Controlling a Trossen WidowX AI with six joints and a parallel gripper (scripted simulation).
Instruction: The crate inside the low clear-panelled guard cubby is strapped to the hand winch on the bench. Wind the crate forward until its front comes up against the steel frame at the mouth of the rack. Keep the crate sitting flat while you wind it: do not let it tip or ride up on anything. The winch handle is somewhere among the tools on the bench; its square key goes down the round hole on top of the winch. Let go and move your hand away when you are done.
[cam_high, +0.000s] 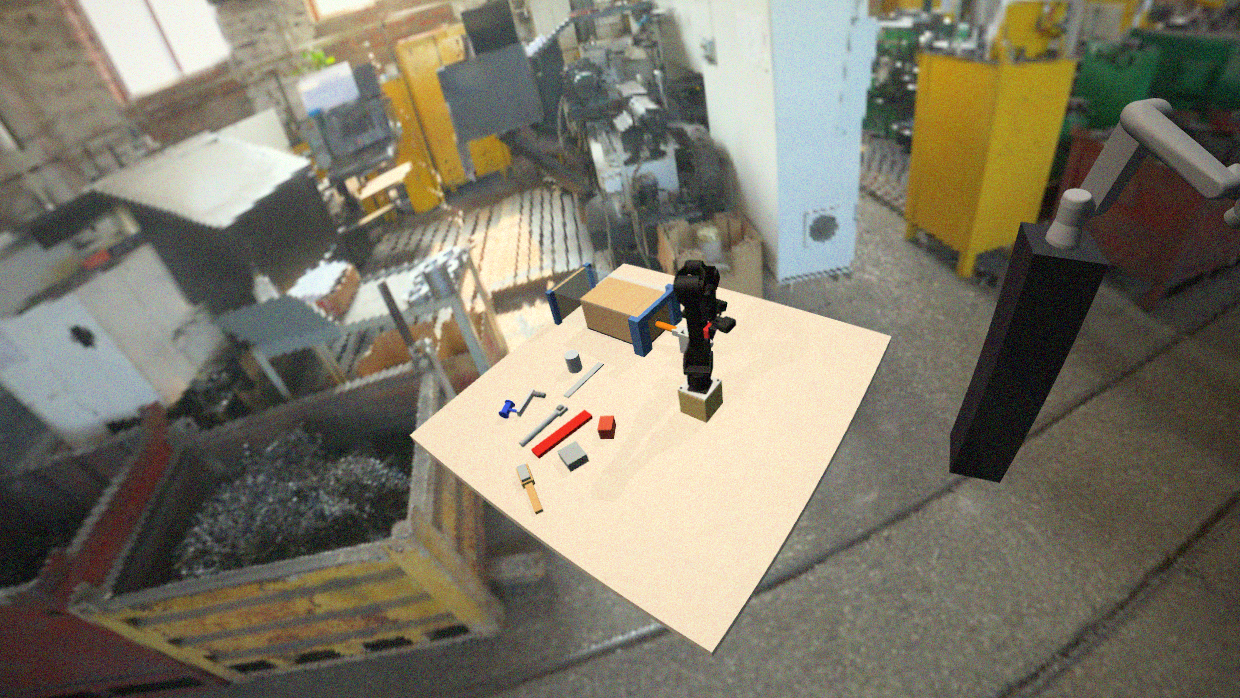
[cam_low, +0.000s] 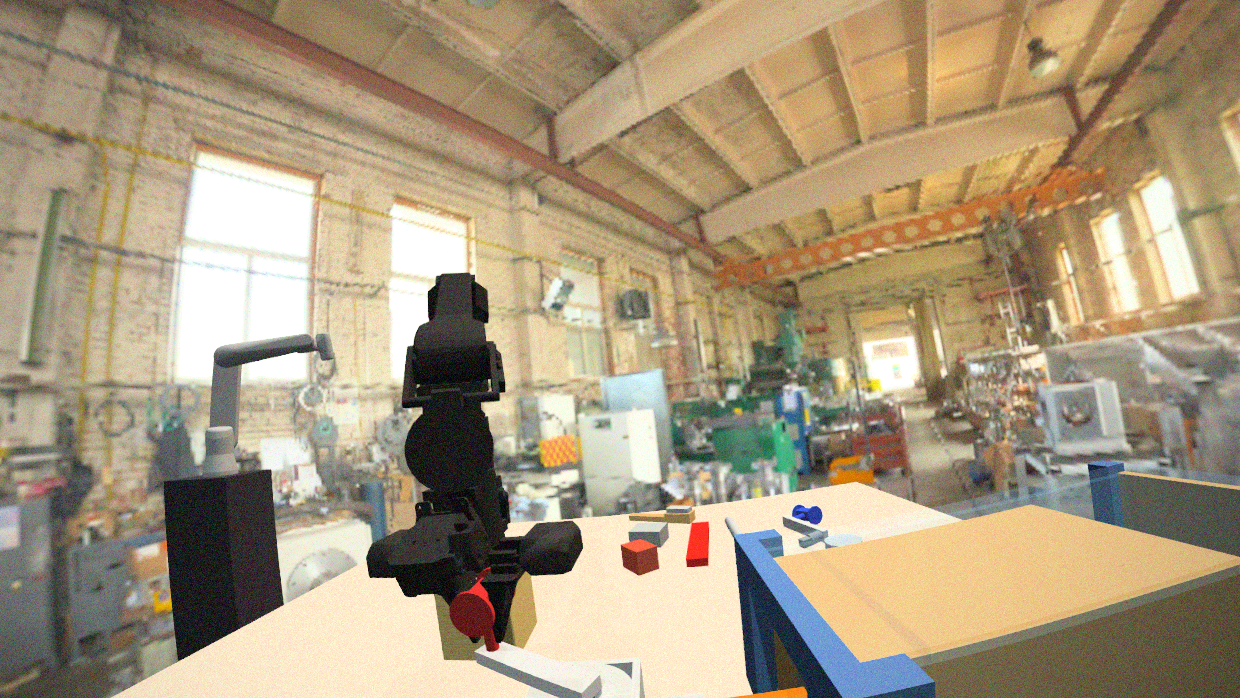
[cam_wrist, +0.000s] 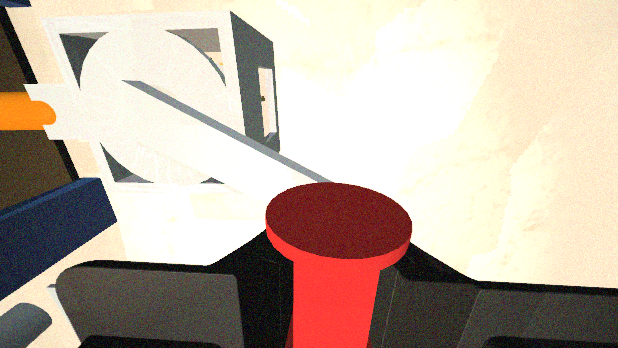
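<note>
The grey winch is 80 mm below my gripper tip, 60 mm to the right of it and 60 mm ahead of it. From my gripper tip the other things lie so: red-knobbed winch handle (30 mm ahead, 20 mm to the right, 10 mm below); then red knob (20 mm above); then blue steel frame (230 mm ahead, 90 mm to the right, 10 mm below).
</note>
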